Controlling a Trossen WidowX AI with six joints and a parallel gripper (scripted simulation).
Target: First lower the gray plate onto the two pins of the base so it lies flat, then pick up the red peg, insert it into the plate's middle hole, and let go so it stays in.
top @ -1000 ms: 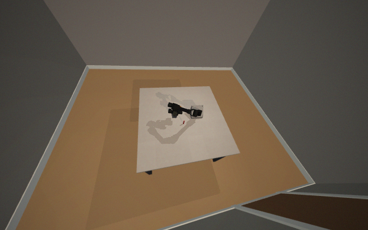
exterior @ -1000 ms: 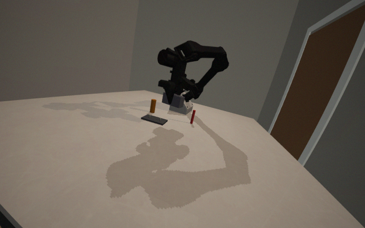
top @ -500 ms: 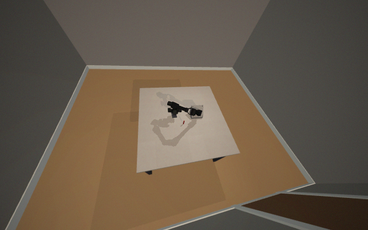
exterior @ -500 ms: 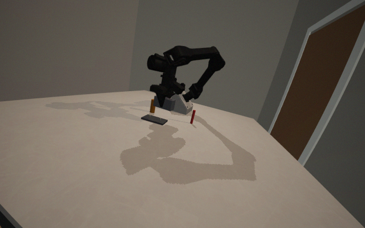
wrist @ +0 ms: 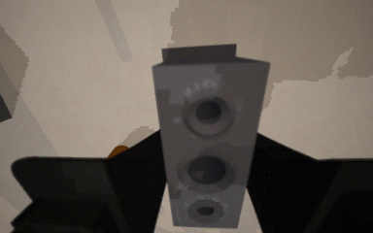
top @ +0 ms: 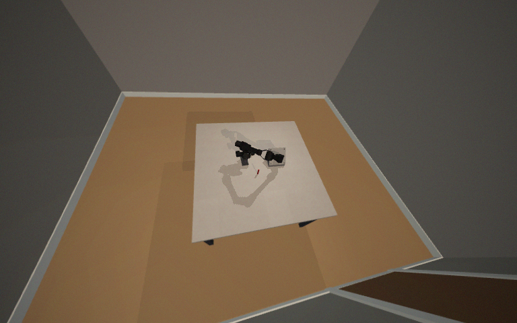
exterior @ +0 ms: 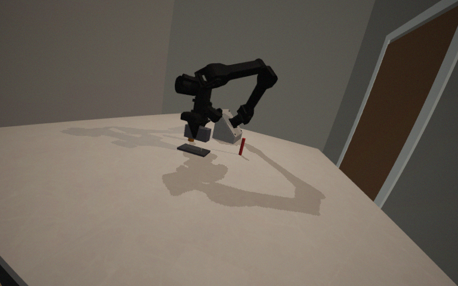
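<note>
Right now my gripper tip is 50 mm above the dark base. Round my gripper tip: orange peg 100 mm behind, 90 mm to the right, 20 mm below; gray plate 30 mm above; red peg 160 mm to the left, 130 mm behind, 20 mm below.
</note>
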